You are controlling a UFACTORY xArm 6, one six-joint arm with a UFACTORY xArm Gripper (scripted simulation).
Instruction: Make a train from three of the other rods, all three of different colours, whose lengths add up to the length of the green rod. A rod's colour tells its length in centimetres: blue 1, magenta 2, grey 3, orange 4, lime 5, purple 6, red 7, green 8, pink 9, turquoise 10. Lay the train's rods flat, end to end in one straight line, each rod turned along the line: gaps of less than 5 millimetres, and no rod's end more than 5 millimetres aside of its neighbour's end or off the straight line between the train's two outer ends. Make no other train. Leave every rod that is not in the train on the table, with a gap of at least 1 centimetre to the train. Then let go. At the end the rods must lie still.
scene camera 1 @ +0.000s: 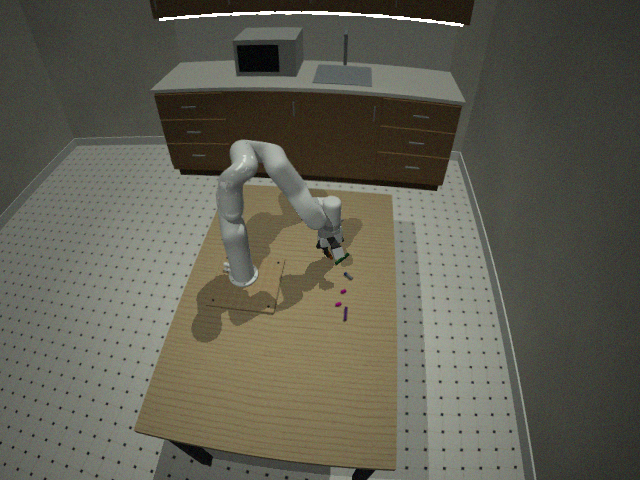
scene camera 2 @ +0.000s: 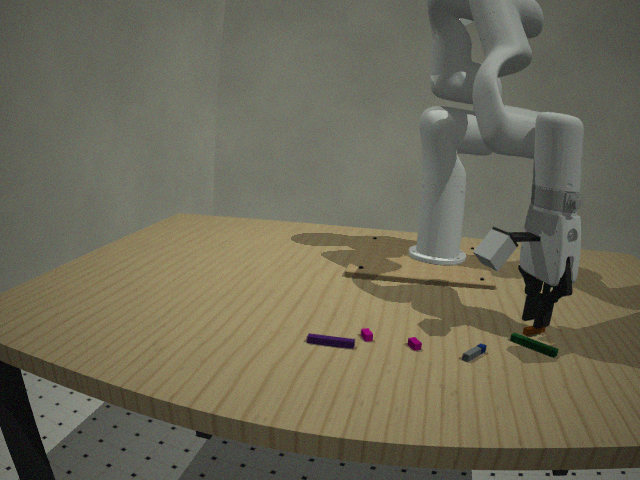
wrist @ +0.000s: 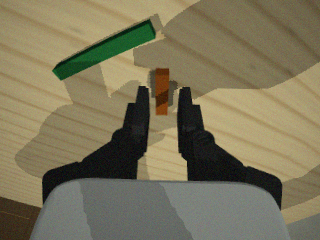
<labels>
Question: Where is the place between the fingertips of my gripper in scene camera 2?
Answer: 535, 323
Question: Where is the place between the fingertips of my gripper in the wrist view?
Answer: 163, 101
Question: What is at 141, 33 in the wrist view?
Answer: A green rod.
</labels>
